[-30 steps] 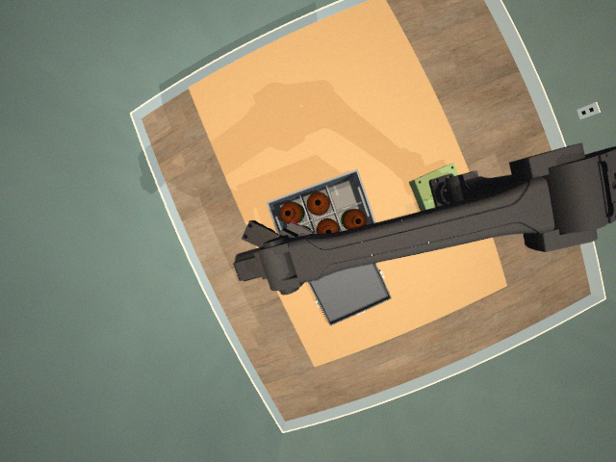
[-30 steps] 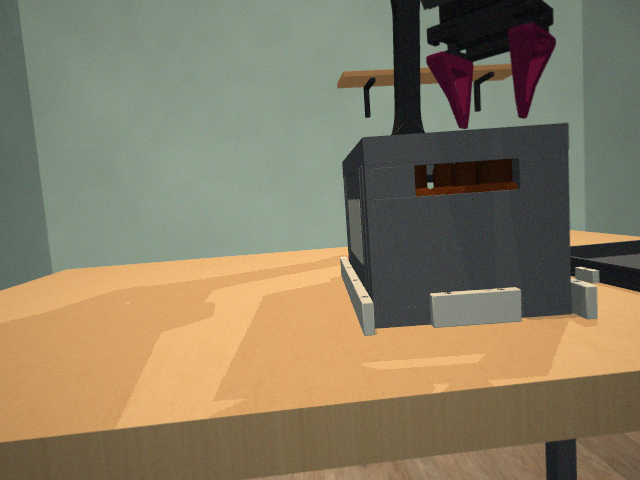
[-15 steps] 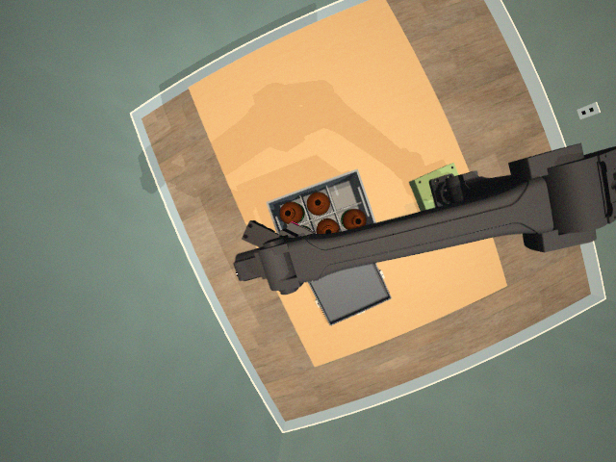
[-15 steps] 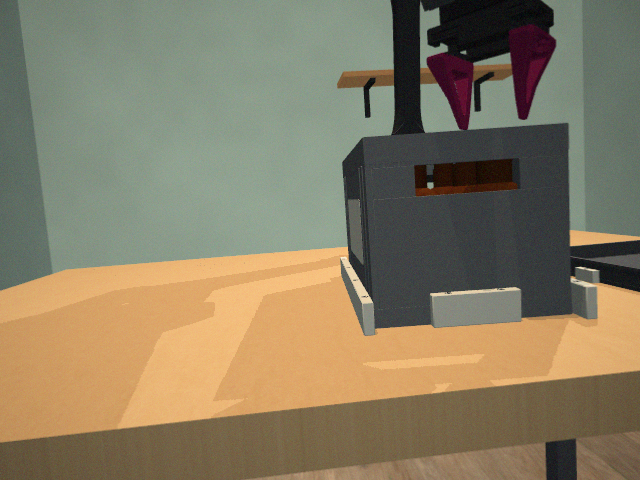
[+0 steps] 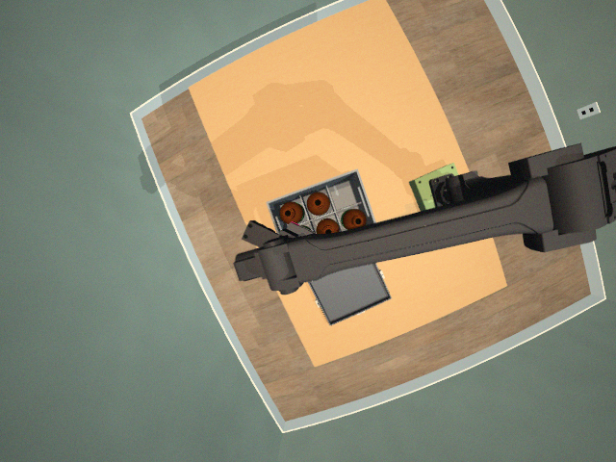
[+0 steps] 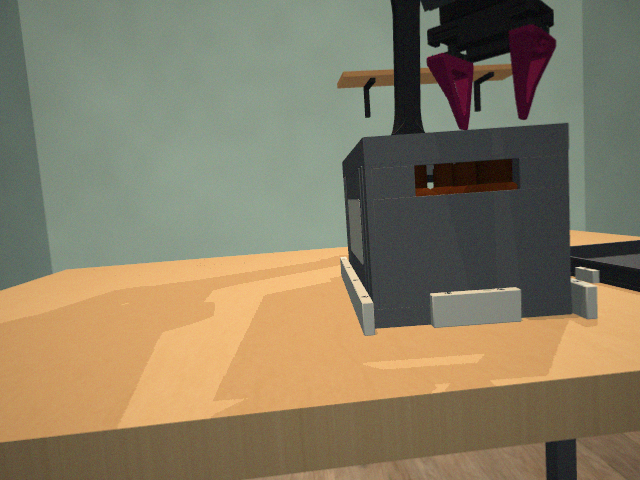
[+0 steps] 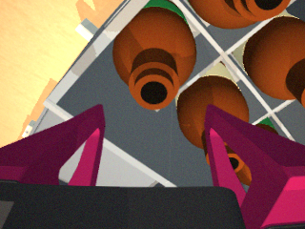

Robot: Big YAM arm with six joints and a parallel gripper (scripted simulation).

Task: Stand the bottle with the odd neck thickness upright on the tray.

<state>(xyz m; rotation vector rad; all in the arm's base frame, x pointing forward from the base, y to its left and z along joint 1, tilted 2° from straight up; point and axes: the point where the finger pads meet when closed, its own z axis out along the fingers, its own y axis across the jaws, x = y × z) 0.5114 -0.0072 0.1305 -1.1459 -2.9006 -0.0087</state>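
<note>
Right now my hand is 9 cm past the dark grey crate, 5 cm to the left of it and 11 cm above it. The rest, counted from my hand: grey tray 10 cm behind, 24 cm to the left, 18 cm below.
</note>
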